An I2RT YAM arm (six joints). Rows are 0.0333 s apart.
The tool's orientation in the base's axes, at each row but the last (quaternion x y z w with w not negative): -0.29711, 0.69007, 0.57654, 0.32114; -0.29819, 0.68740, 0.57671, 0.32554; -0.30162, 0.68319, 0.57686, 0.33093; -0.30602, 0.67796, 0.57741, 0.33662; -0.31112, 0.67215, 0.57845, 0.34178; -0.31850, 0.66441, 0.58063, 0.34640; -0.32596, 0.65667, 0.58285, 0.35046; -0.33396, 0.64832, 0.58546, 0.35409; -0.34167, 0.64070, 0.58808, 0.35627; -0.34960, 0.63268, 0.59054, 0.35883; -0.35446, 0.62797, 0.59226, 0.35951; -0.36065, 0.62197, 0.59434, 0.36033; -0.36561, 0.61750, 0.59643, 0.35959
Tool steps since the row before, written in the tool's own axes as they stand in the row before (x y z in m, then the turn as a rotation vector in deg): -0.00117, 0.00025, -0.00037, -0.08, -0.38, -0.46; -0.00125, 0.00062, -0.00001, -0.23, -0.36, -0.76; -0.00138, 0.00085, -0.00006, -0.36, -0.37, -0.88; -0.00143, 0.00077, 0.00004, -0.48, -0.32, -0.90; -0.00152, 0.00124, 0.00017, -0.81, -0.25, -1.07; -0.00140, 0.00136, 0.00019, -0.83, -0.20, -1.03; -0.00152, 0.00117, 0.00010, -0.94, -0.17, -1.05; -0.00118, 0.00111, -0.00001, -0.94, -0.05, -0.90; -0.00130, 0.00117, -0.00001, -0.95, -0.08, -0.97; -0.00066, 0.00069, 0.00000, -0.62, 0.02, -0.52; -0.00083, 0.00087, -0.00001, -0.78, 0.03, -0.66; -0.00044, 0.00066, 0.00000, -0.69, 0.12, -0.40; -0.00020, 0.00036, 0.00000, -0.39, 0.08, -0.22
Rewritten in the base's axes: 0.00049, -0.00028, 0.00112, 0.30, -0.51, -0.11; 0.00027, 0.00013, 0.00136, 0.34, -0.80, 0.06; 0.00015, 0.00011, 0.00161, 0.42, -0.91, 0.17; 0.00022, 0.00019, 0.00160, 0.45, -0.92, 0.30; -0.00012, 0.00037, 0.00193, 0.56, -1.08, 0.63; -0.00033, 0.00038, 0.00190, 0.53, -1.03, 0.67; -0.00015, 0.00026, 0.00190, 0.57, -1.04, 0.78; -0.00032, 0.00011, 0.00158, 0.48, -0.88, 0.83; -0.00034, 0.00010, 0.00171, 0.50, -0.96, 0.83; -0.00027, 0.00005, 0.00091, 0.27, -0.51, 0.57; -0.00035, 0.00005, 0.00115, 0.34, -0.64, 0.72; -0.00037, 0.00003, 0.00070, 0.22, -0.38, 0.68; -0.00022, 0.00001, 0.00035, 0.11, -0.21, 0.39
